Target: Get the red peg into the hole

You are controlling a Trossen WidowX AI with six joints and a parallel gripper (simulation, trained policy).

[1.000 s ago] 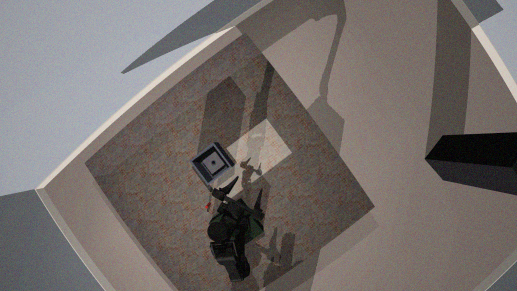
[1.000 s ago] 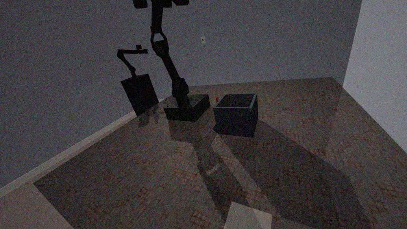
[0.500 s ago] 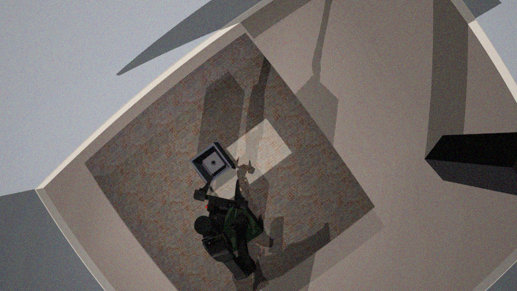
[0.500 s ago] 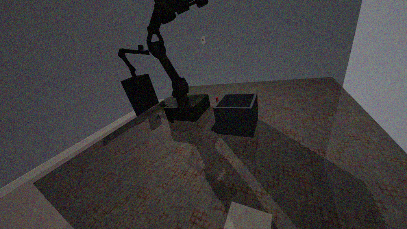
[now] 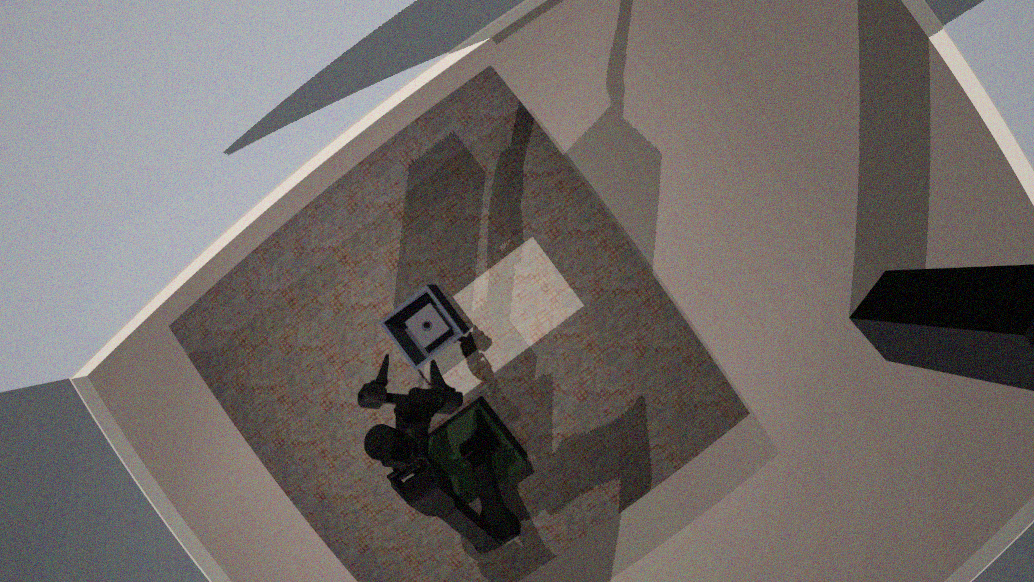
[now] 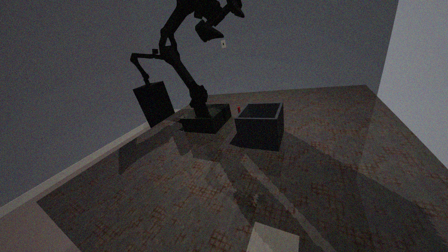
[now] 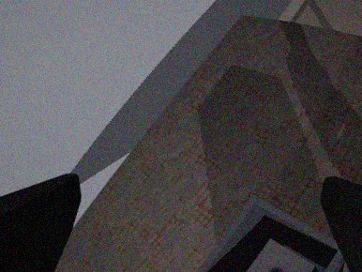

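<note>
Now: the red peg 9 cm behind my gripper tip, 21 cm to the left of it and 40 cm below it. Also, from my gripper tip: grey plate: 5 cm ahead, 1 cm to the left, 40 cm below.
</note>
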